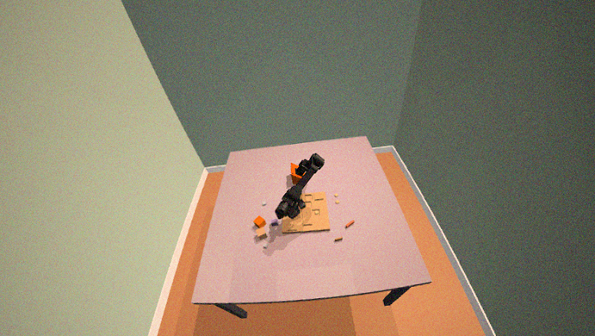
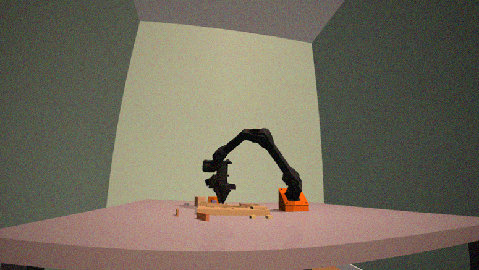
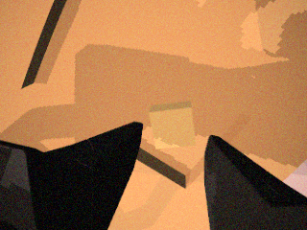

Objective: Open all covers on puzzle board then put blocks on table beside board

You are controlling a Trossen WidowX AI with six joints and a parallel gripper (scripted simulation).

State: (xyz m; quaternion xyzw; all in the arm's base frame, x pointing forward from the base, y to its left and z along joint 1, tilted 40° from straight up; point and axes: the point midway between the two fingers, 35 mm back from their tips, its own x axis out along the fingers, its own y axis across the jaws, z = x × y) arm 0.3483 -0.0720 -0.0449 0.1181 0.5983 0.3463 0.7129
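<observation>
Right now the grey block is 19 cm to the right of my gripper tip, 16 cm behind it and 2 cm below it. The rest, counted from my gripper tip: tan cube 20 cm to the right, 10 cm ahead; then purple piece 12 cm to the right, 2 cm ahead, 1 cm below; then orange block 21 cm to the right, 1 cm ahead.
</observation>
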